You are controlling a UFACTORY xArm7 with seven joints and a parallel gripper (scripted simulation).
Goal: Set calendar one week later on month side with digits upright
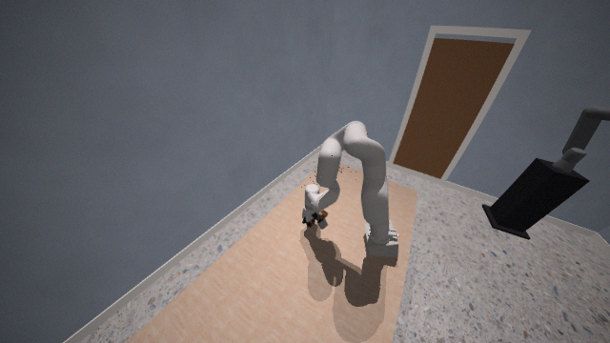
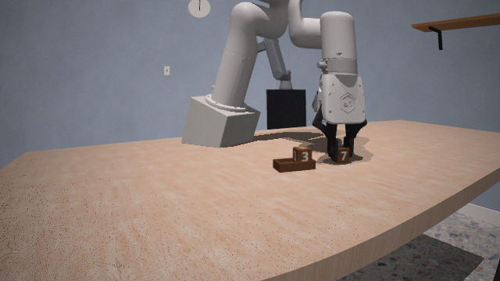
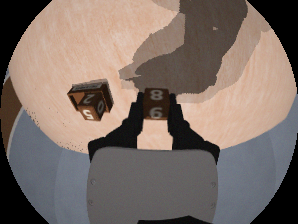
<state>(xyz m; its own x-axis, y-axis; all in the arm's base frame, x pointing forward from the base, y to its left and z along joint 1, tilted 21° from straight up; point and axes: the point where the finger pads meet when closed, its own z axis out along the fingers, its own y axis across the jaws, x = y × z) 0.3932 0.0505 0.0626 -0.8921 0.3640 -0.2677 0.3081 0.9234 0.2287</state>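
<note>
The cube lies 10 mm below my hand. Round my hand: brown wooden tray (30 mm behind, 100 mm to the right, 20 mm below).
</note>
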